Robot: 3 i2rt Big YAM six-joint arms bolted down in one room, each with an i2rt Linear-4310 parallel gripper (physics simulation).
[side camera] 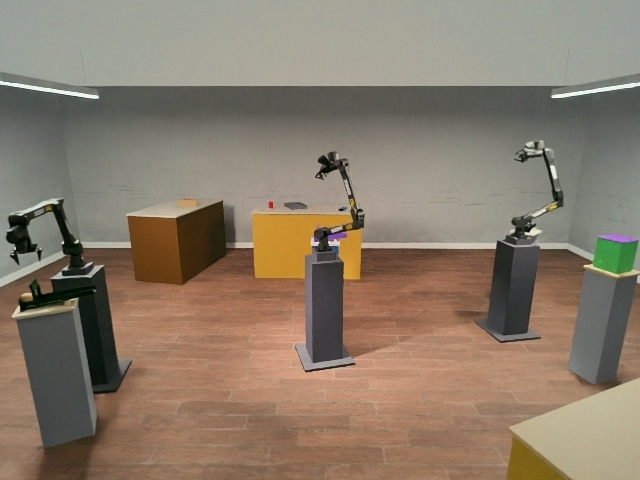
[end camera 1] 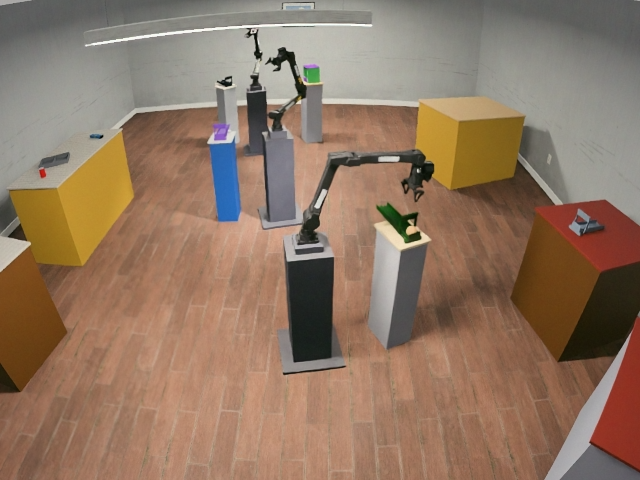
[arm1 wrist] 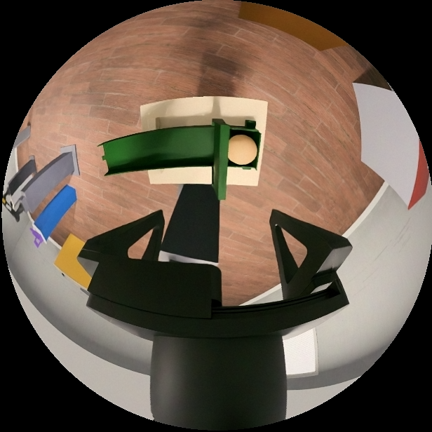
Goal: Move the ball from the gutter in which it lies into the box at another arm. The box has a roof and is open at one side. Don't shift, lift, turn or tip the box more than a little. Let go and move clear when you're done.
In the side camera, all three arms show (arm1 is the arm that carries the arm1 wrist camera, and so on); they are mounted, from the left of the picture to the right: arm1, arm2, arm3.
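Observation:
The pale orange ball (arm1 wrist: 242, 149) (end camera 1: 411, 230) (side camera: 24, 297) lies in the end of the dark green gutter (arm1 wrist: 165, 150) (end camera 1: 393, 215) (side camera: 67, 296), beside its upright crosspiece. Arm1's gripper (arm1 wrist: 217, 212) (side camera: 28, 259) is open and empty, pointing down above the gutter. In end camera 1 the nearest arm's gripper (end camera 1: 412, 193) is open above the gutter. The green box with a purple roof (end camera 1: 311, 73) (side camera: 615, 254) stands on a far pillar; its open side cannot be made out. Arm2's gripper (side camera: 319, 175) and arm3's gripper (side camera: 518, 155) are raised, too small to judge.
The gutter's grey pillar (end camera 1: 398, 289) (side camera: 54, 372) stands beside a dark arm pillar (arm1 wrist: 192, 225) (end camera 1: 310, 304) (side camera: 98, 330). A purple object (end camera 1: 221, 131) (side camera: 336, 236) stands on a blue pillar (end camera 1: 225, 180). A black object (end camera 1: 225, 81) lies on another far pillar. Yellow cabinets (end camera 1: 470, 144) (side camera: 289, 245) stand around.

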